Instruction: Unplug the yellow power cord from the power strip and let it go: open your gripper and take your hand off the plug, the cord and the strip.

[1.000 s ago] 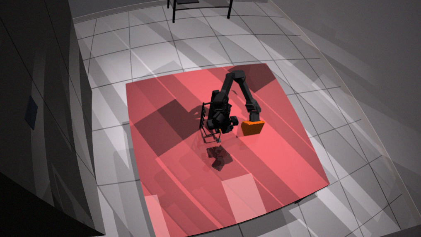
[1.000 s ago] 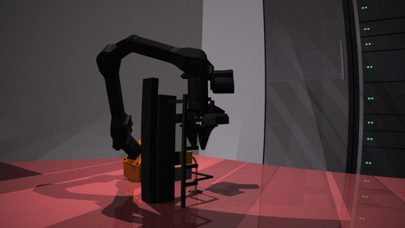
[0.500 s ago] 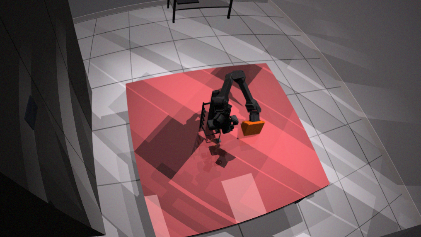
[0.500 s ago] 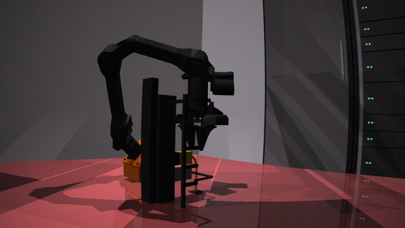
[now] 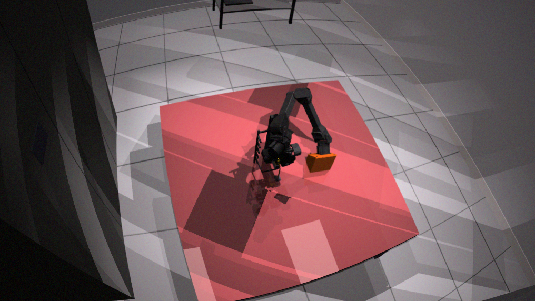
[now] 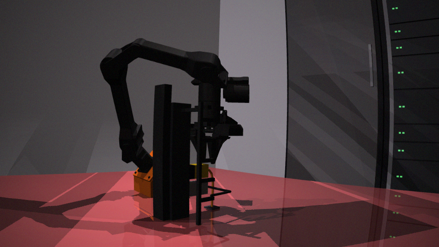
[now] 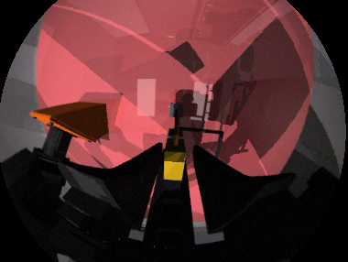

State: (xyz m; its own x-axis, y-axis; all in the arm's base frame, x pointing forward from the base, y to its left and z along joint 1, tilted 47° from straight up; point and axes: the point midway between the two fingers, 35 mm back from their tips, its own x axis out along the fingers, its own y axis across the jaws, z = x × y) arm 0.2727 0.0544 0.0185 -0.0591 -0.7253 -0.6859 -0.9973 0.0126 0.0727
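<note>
My gripper tip is now 50 mm to the left of the yellow plug and 10 mm above it.
</note>
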